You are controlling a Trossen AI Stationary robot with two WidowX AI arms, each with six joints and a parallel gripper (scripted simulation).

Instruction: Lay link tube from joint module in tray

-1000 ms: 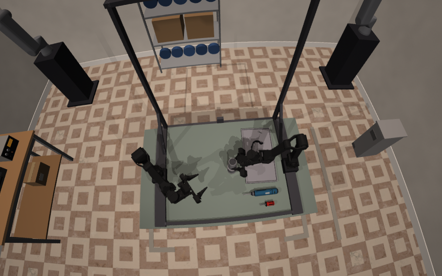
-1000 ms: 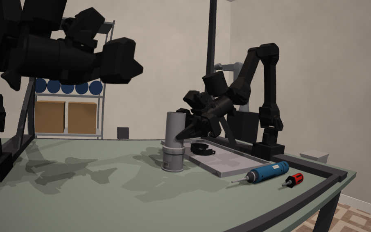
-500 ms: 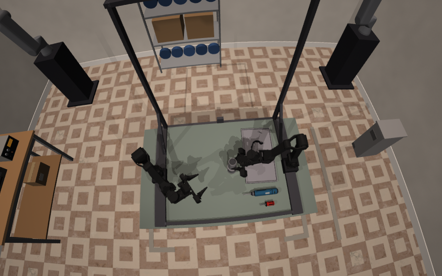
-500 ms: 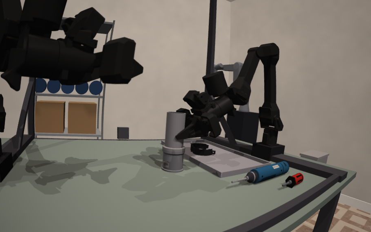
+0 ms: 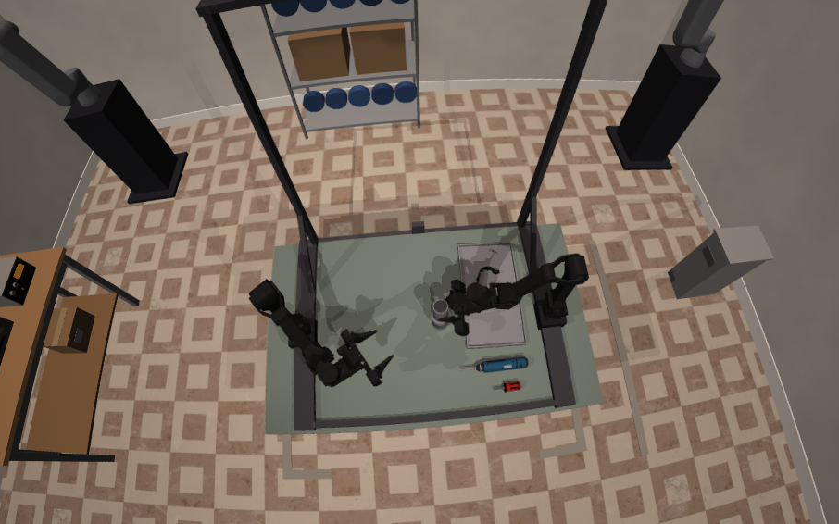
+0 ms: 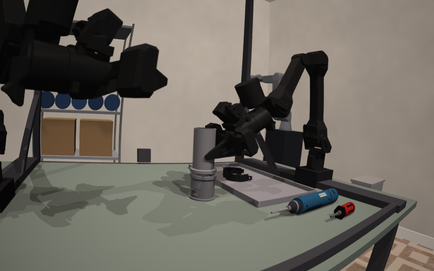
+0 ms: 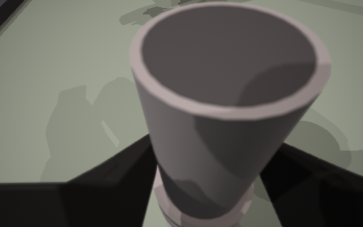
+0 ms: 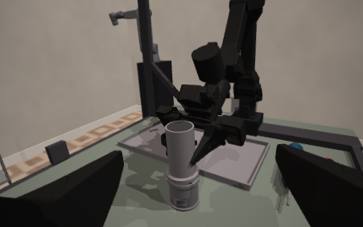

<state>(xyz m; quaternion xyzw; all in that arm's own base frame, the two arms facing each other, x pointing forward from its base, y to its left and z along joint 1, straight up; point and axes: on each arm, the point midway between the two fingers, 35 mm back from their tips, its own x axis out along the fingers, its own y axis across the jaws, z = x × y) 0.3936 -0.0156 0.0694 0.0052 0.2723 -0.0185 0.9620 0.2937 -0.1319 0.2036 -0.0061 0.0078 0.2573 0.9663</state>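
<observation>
Now: the grey joint module 20 mm to the right of my left hand and 90 mm below it. Also, from my left hand: black clamp ring: 140 mm behind, 170 mm to the left, 110 mm below; grey link tube: 20 mm to the right, 10 mm below; grey tray: 100 mm behind, 180 mm to the left, 120 mm below.
</observation>
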